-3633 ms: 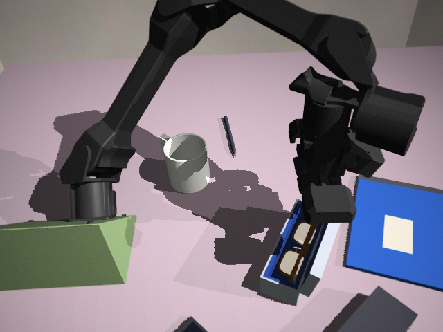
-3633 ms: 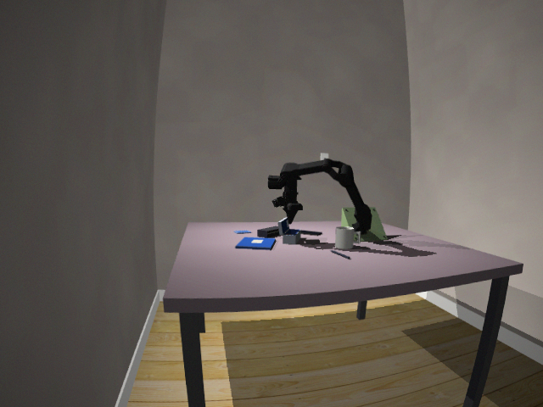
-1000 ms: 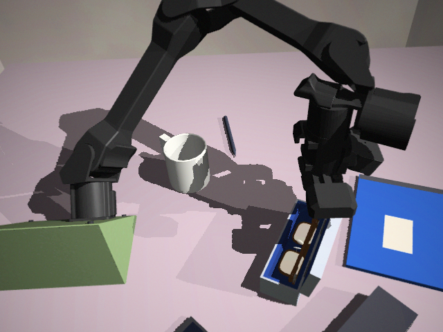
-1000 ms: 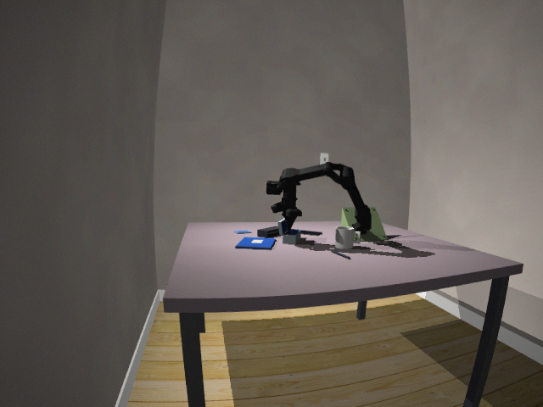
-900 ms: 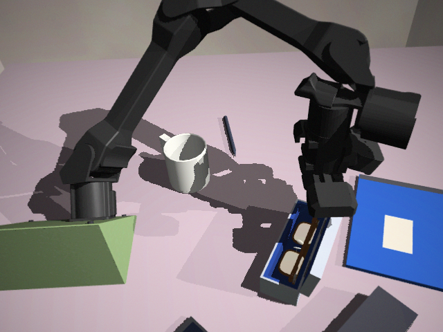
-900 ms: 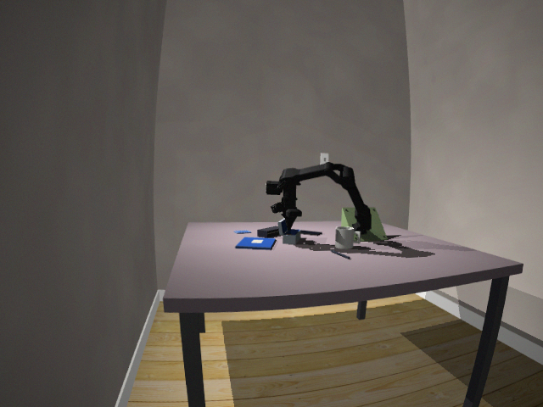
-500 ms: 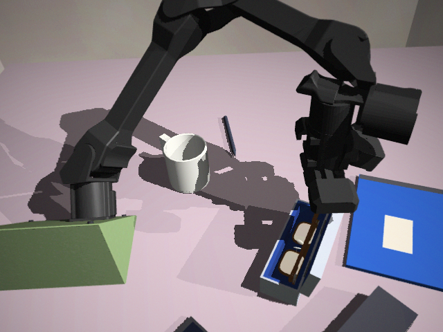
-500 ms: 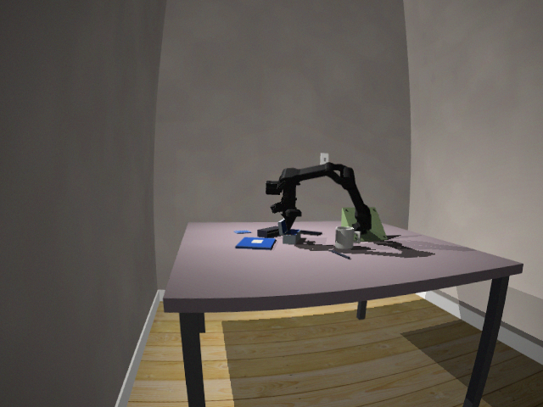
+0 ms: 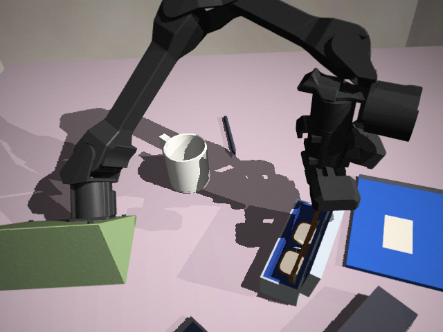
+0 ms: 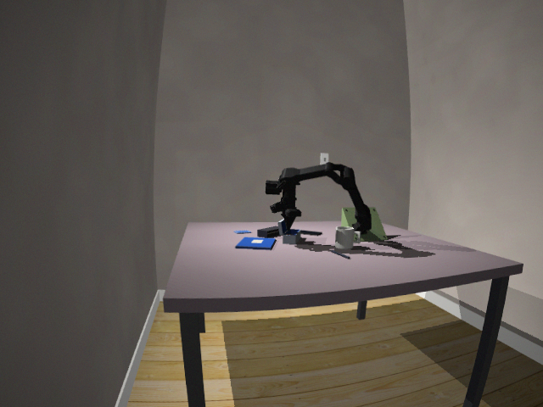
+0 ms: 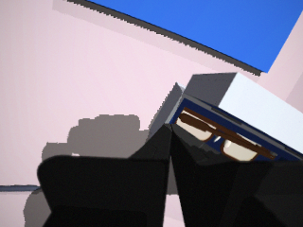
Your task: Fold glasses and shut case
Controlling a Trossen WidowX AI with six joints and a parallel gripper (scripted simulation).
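Right now the glasses case lid is 9 cm to the right of my hand, 3 cm below it and 1 cm behind it. From my hand the other things lie so: dark grey box (23 cm to the right, 8 cm below); white mug (21 cm behind, 14 cm to the left, 6 cm below); glasses case (8 cm to the right, 5 cm below, 3 cm behind).
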